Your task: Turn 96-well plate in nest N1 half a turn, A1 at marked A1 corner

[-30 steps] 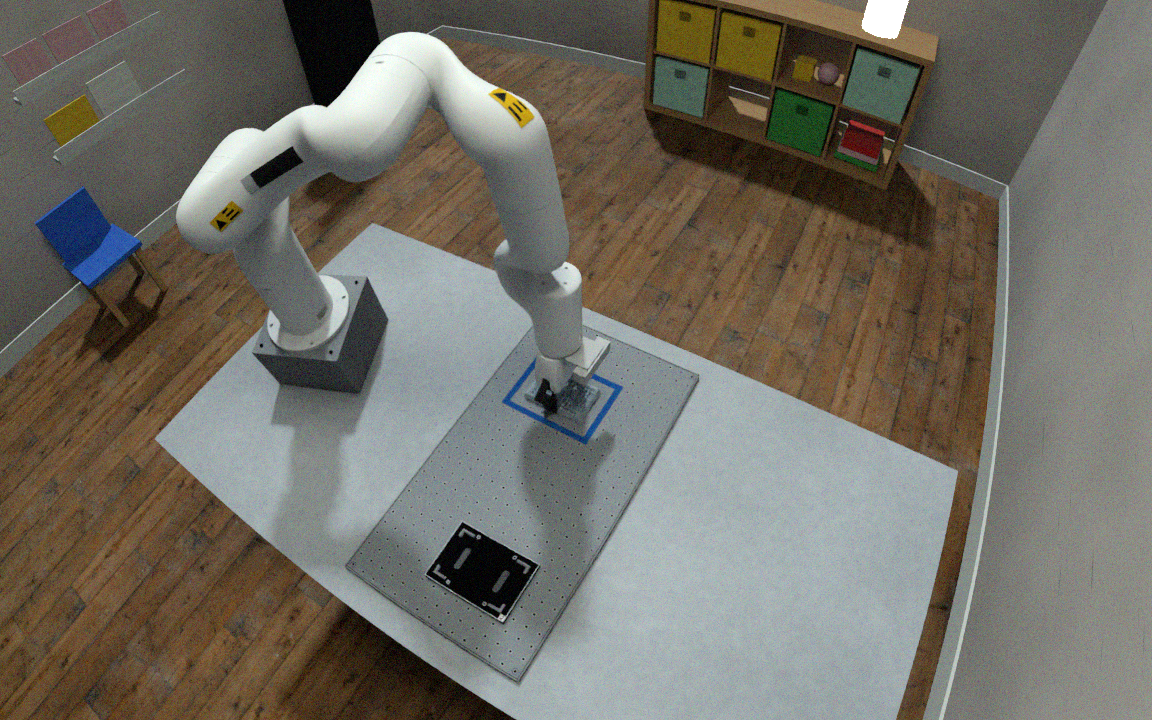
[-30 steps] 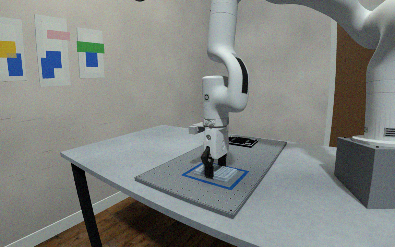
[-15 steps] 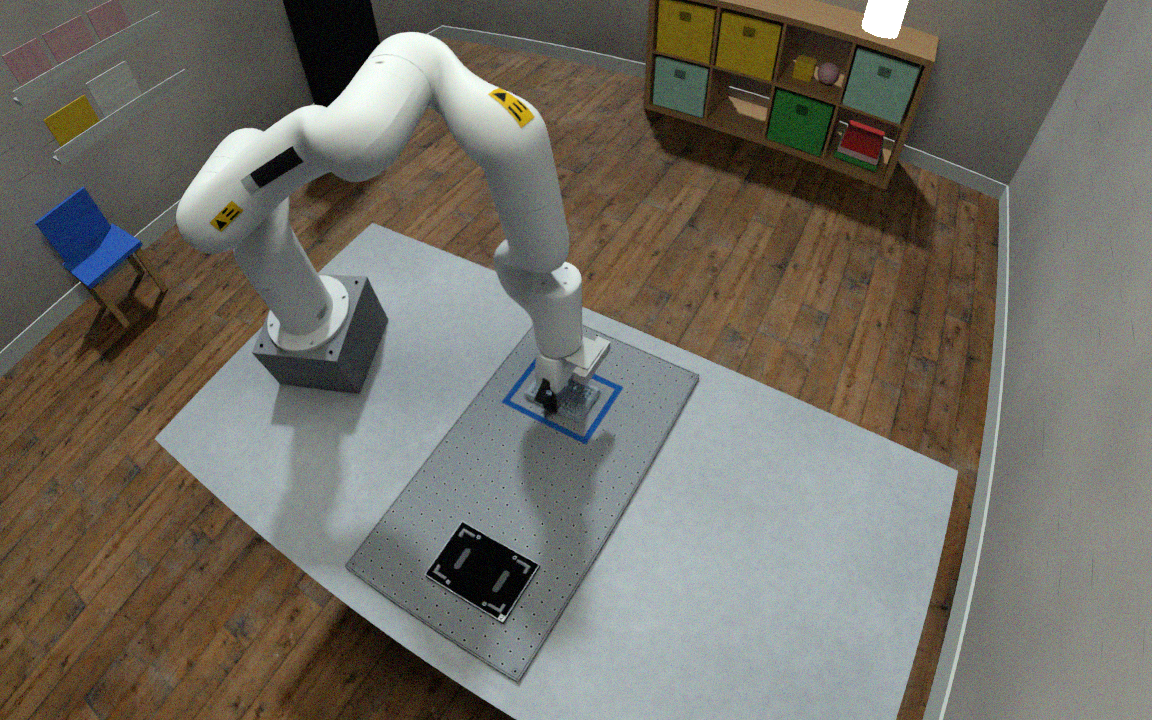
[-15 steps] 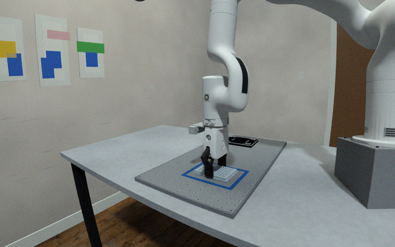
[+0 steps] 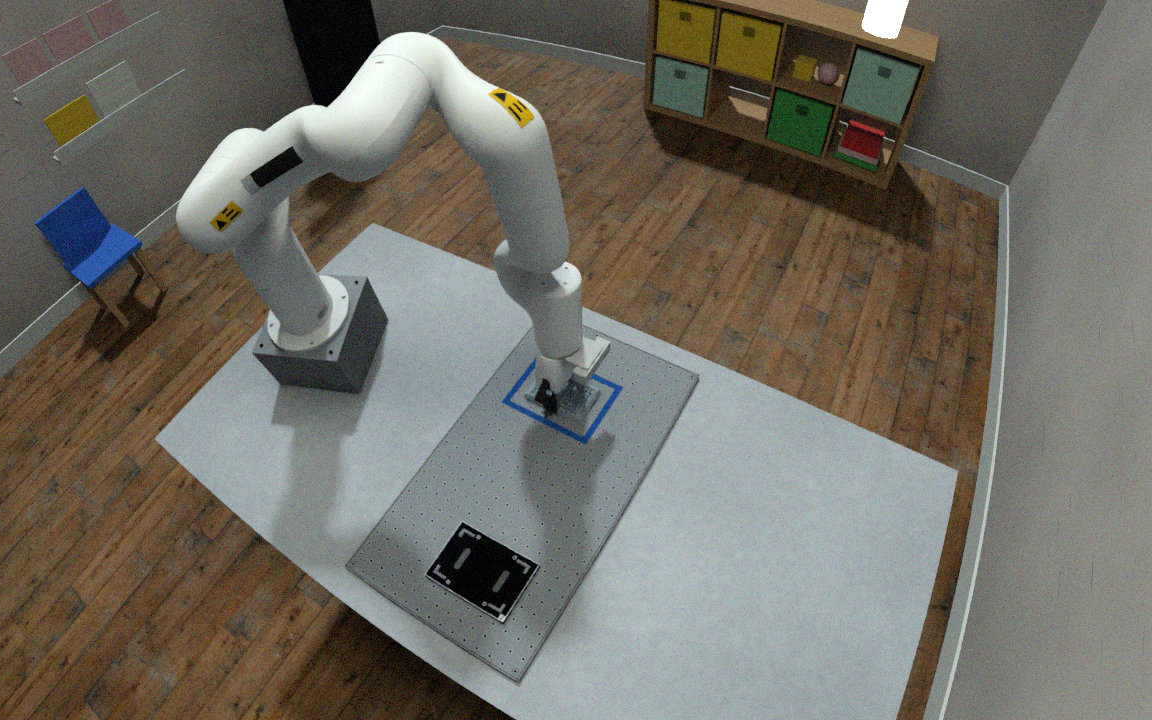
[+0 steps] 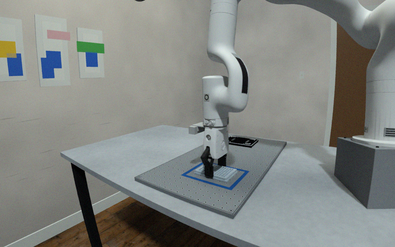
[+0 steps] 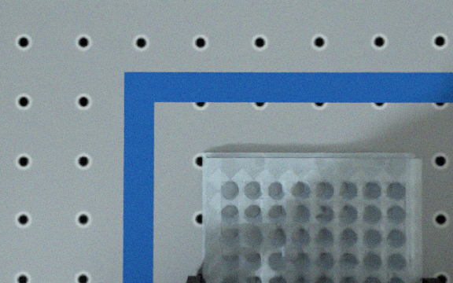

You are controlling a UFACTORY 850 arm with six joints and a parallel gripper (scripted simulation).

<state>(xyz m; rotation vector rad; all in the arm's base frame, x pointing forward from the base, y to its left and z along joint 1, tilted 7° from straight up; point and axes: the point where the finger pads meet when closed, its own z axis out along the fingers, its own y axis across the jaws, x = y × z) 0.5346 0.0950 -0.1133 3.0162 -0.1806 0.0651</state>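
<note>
Right now the black plate nest N1 is 39 cm to the right of my hand, 2 cm ahead of it and 1 cm below it. The rest, counted from my hand: 96-well plate: 1 cm below.
</note>
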